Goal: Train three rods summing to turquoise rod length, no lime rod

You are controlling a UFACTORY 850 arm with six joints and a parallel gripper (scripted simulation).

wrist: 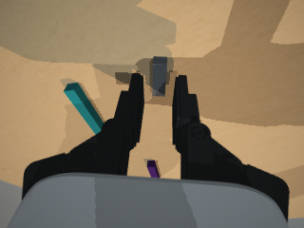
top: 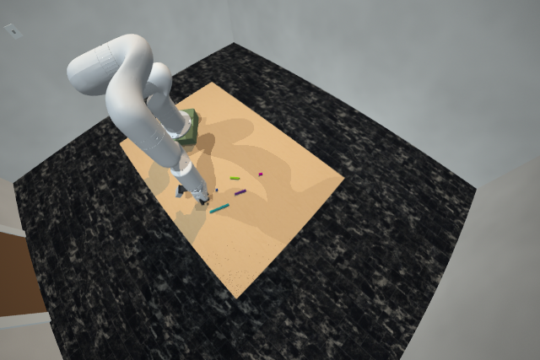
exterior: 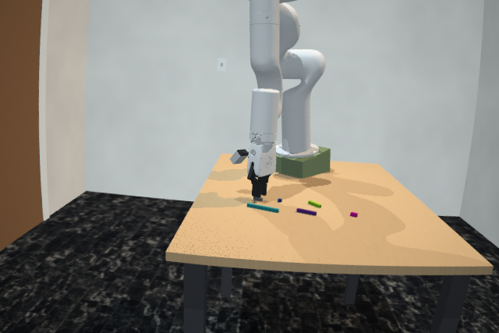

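My hand is 30 mm above the grey rod. Also, from my hand: purple rod 100 mm ahead, 150 mm to the left, 30 mm below; then turquoise rod 90 mm ahead, 20 mm to the left, 30 mm below; then blue rod 70 mm to the left, 30 mm below.
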